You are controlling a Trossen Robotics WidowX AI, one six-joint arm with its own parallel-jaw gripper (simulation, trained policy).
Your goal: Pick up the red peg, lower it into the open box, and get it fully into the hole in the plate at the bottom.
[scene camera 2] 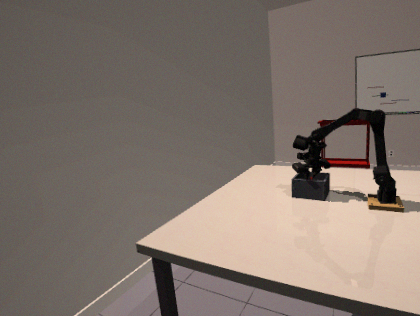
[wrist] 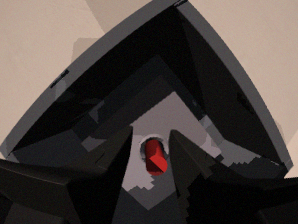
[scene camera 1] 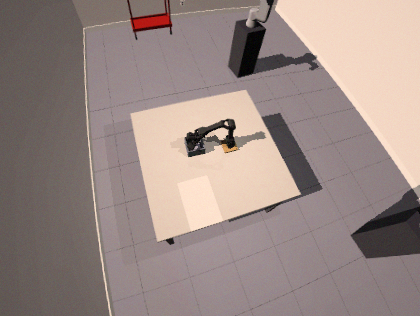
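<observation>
A dark box (scene camera 2: 318, 188) is there, and I find the box (wrist: 184, 49) in the wrist view as well. A grey plate (wrist: 155, 111) is also in my sight, although scene camera 2 does not show it, since it is hidden there by the dark box. And then there is my gripper (wrist: 151, 133).
</observation>
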